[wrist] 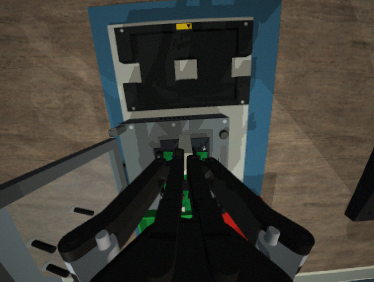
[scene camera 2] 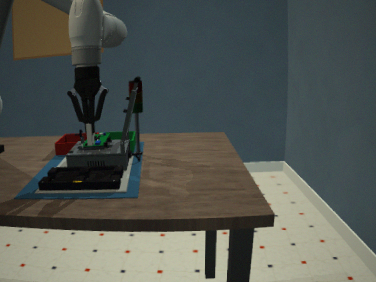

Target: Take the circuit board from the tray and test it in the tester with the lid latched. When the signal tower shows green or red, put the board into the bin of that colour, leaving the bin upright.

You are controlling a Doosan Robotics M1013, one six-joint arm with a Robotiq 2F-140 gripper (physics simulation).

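Frame: origin at the arm's base, x left, y back, z up, level; millimetres.
Where they show: gripper, fingertip midpoint: (wrist: 184,142) (scene camera 2: 91,144).
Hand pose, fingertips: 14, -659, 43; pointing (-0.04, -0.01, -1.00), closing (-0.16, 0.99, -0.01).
Things, the pixels of their top centre, and the offset from my fingertips, as dx, dy, dz. "spot": a spot on its surface instead. Level surfaces: height alone.
- green circuit board at its top centre: (wrist: 185,187) (scene camera 2: 95,135) +71, +14, +12
- grey tester at a spot on its surface: (wrist: 136,142) spot: +20, -78, -22
- black tray at a spot on its surface: (wrist: 123,36) spot: -142, -121, -54
- red bin at its top centre: (wrist: 235,237) (scene camera 2: 77,137) +226, +161, -35
- blue mat at its surface level: dz -80
- wooden table at its surface level: dz -82
The green circuit board (scene camera 2: 98,140) (wrist: 164,155) lies on top of the grey tester (scene camera 2: 97,156) (wrist: 136,142). The tester's lid (scene camera 2: 128,112) (wrist: 59,165) stands open, tilted up on the right side. My gripper (scene camera 2: 89,139) (wrist: 184,142) is shut and empty, with its tips down at the board's left part. The black tray (scene camera 2: 80,179) (wrist: 123,36) in front of the tester holds no board. The signal tower (scene camera 2: 136,97) stands behind the lid, and its red and green lamps look dim. The red bin (scene camera 2: 65,142) (wrist: 230,222) and the green bin (scene camera 2: 128,136) (wrist: 146,221) stand upright behind the tester.
Tester and tray sit on a pale plate on a blue mat (scene camera 2: 135,182) (wrist: 263,90) on the wooden table (scene camera 2: 188,169). A black object (wrist: 360,191) lies at the right edge of the wrist view. The table edge drops off to the right.
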